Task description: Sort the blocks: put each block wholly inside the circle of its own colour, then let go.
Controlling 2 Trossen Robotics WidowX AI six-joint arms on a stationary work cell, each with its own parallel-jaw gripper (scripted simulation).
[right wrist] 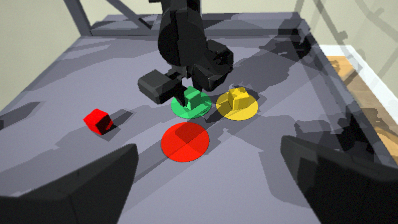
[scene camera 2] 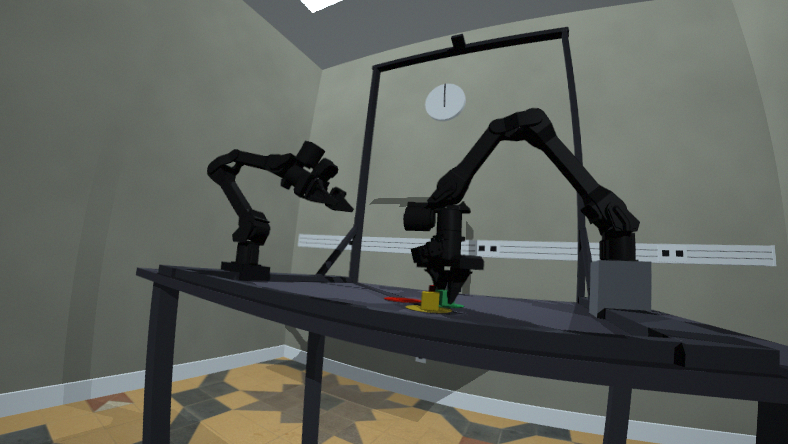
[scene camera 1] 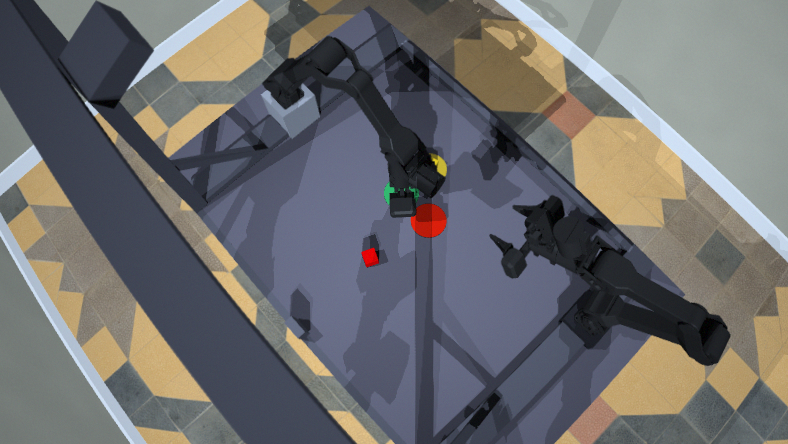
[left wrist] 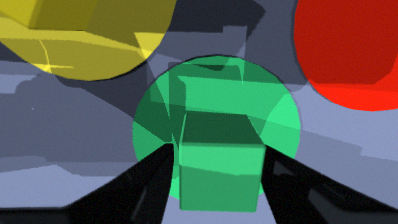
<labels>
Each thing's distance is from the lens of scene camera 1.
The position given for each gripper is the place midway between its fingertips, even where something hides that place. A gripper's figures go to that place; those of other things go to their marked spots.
left gripper (scene camera 1: 400, 192): 141 cm
right gripper (scene camera 1: 501, 221): 119 cm
red circle (scene camera 1: 430, 220): 139 cm
pale grey pedestal (scene camera 1: 293, 118): 144 cm
dark overhead beam (scene camera 1: 245, 378): 29 cm
The marked spots on the pale grey pedestal and the dark overhead beam are 119 cm apart.
</labels>
